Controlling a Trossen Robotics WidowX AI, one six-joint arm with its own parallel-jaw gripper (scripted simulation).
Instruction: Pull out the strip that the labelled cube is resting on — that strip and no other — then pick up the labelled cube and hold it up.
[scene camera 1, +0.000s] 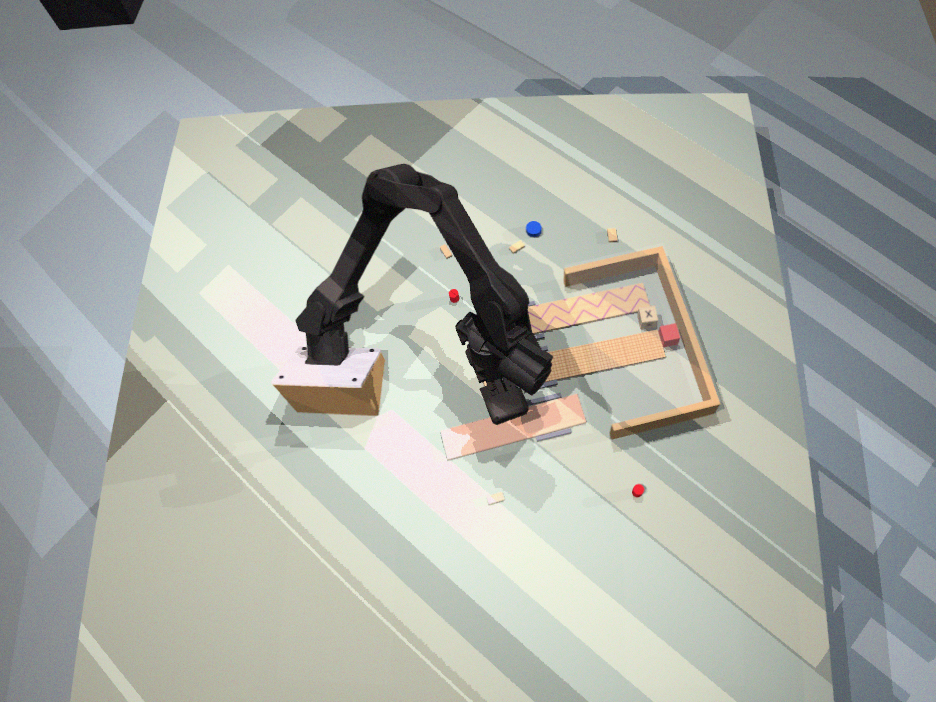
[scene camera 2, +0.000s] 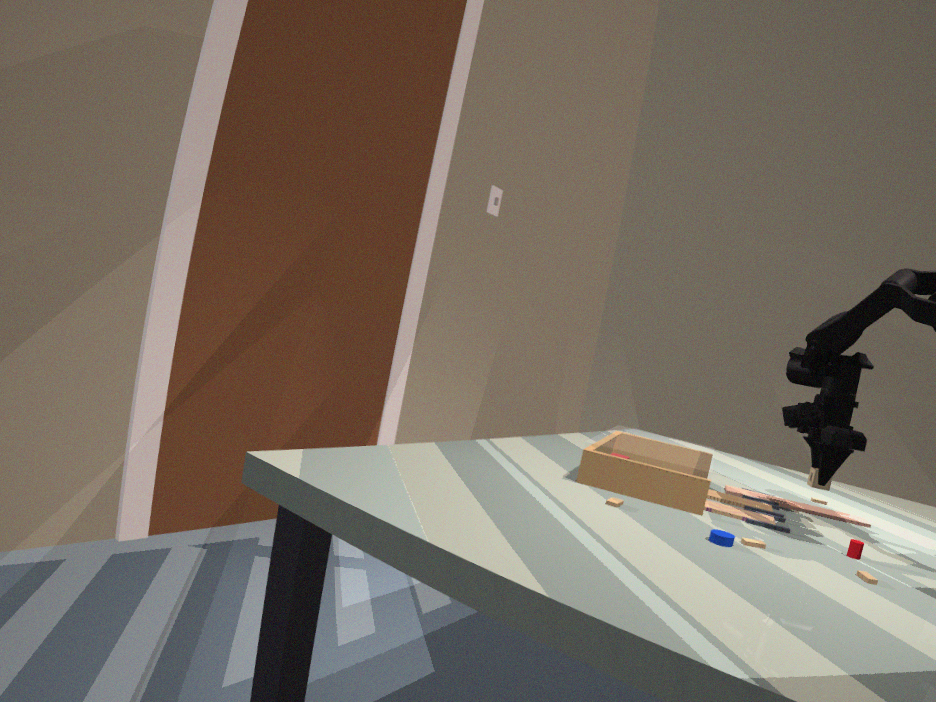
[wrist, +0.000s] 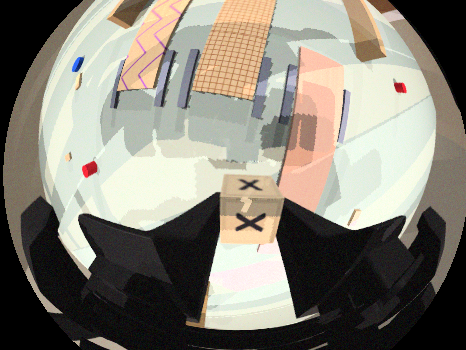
my gripper: scene camera 1 493, 384; scene camera 2; wrist
same spot on my gripper: (wrist: 159, 277) = (scene camera 2: 819, 442)
